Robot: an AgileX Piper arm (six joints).
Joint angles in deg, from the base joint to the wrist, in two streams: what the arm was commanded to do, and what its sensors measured. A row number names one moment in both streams.
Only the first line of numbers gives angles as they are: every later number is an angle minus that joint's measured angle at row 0.
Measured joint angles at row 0: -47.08 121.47 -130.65 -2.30 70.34 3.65
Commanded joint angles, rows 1 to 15: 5.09 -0.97 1.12 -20.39 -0.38 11.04; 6.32 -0.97 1.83 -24.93 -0.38 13.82; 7.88 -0.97 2.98 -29.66 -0.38 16.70; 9.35 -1.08 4.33 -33.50 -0.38 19.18; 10.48 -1.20 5.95 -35.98 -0.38 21.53; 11.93 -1.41 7.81 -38.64 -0.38 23.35; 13.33 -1.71 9.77 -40.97 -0.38 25.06; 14.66 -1.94 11.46 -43.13 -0.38 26.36; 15.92 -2.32 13.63 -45.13 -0.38 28.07; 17.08 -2.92 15.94 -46.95 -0.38 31.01; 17.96 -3.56 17.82 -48.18 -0.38 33.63; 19.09 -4.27 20.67 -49.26 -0.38 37.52; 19.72 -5.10 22.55 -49.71 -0.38 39.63; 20.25 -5.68 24.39 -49.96 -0.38 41.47; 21.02 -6.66 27.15 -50.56 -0.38 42.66
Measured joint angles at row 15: 18.44 -3.18 19.39 -46.50 -0.33 34.55
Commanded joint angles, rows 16 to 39: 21.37 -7.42 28.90 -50.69 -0.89 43.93; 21.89 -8.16 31.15 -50.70 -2.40 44.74; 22.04 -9.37 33.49 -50.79 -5.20 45.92; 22.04 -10.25 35.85 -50.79 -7.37 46.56; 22.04 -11.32 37.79 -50.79 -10.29 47.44; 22.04 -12.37 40.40 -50.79 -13.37 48.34; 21.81 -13.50 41.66 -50.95 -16.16 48.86; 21.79 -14.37 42.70 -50.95 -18.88 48.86; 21.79 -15.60 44.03 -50.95 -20.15 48.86; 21.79 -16.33 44.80 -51.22 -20.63 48.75; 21.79 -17.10 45.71 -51.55 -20.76 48.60; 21.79 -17.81 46.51 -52.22 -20.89 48.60; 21.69 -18.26 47.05 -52.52 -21.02 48.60; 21.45 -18.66 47.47 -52.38 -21.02 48.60; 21.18 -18.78 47.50 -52.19 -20.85 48.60; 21.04 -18.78 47.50 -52.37 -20.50 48.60; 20.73 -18.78 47.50 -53.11 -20.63 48.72; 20.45 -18.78 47.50 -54.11 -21.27 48.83; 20.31 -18.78 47.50 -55.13 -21.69 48.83; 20.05 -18.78 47.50 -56.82 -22.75 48.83; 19.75 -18.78 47.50 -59.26 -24.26 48.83; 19.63 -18.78 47.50 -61.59 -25.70 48.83; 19.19 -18.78 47.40 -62.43 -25.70 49.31; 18.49 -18.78 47.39 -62.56 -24.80 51.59
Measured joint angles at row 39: 20.11 -18.29 47.35 -57.34 -23.14 48.46
